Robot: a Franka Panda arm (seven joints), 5 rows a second.
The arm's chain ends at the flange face. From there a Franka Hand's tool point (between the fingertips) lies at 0.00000 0.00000 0.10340 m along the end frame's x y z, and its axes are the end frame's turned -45 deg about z.
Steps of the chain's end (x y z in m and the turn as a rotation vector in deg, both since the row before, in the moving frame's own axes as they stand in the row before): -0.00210, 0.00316, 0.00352, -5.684, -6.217, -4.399; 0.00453, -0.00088, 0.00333, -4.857, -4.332, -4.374; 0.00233, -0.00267, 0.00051, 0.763, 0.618, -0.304; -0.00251, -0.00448, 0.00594, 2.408, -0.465, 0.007
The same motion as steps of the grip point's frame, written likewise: -0.01886, 0.00065, 0.00241, 0.377, -8.415, -4.399; -0.00784, 0.00370, 0.00266, -0.371, -6.498, -4.374; 0.00530, -0.00043, 0.00049, 0.103, 0.977, -0.304; 0.00387, -0.00861, 0.00585, 2.032, 1.374, 0.007
